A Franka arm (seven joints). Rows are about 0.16 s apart.
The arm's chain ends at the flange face. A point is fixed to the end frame.
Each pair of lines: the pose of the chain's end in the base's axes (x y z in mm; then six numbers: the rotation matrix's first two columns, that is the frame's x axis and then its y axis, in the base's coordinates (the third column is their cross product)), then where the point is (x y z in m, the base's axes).
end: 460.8, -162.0, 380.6, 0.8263, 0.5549, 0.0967, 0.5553, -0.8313, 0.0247
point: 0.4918 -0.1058 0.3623
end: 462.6, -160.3, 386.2, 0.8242, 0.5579, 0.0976, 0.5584, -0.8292, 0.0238
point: 0.4933 -0.1039 0.3680
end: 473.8, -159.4, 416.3, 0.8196, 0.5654, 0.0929, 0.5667, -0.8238, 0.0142
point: 0.5038 -0.1026 0.3981
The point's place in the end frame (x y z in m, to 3 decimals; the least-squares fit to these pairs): 0.055 -0.030 0.023
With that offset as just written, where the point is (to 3 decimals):
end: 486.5, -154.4, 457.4, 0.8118, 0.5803, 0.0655, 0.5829, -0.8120, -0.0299
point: 0.514 -0.097 0.439
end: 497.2, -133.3, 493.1, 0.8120, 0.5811, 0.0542, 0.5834, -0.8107, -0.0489
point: 0.525 -0.075 0.475
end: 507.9, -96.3, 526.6, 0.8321, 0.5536, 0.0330, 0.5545, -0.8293, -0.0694
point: 0.537 -0.039 0.508
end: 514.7, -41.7, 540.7, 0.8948, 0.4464, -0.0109, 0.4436, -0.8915, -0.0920
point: 0.549 0.011 0.520
